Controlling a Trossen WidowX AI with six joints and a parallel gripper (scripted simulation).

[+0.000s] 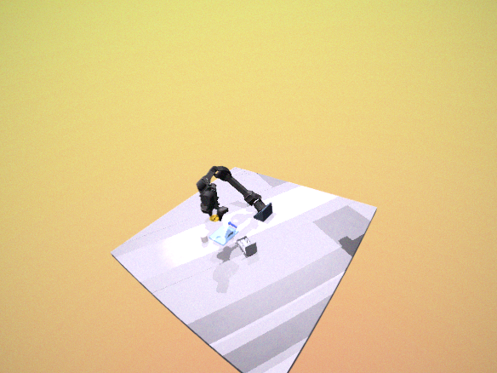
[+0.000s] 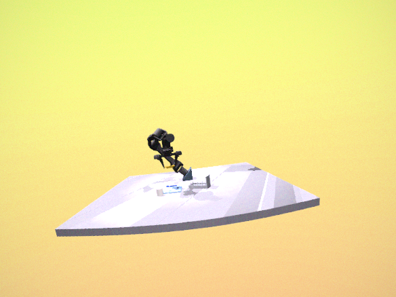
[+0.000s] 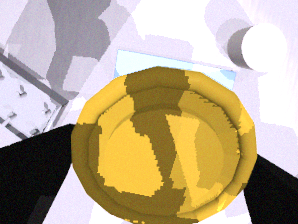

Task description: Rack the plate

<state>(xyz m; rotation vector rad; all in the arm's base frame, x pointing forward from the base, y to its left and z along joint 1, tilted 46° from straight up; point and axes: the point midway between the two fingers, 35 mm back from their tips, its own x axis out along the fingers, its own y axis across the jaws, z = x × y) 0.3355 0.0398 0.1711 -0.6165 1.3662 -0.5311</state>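
Now: the grey dish rack 4 cm behind my gripper tip, 18 cm to the left of it and 14 cm below it. From my gripper tip the other things lie so: yellow plate: 1 cm above; blue mat: 4 cm behind, 1 cm to the right, 16 cm below; small white cup: 6 cm ahead, 8 cm to the right, 14 cm below.
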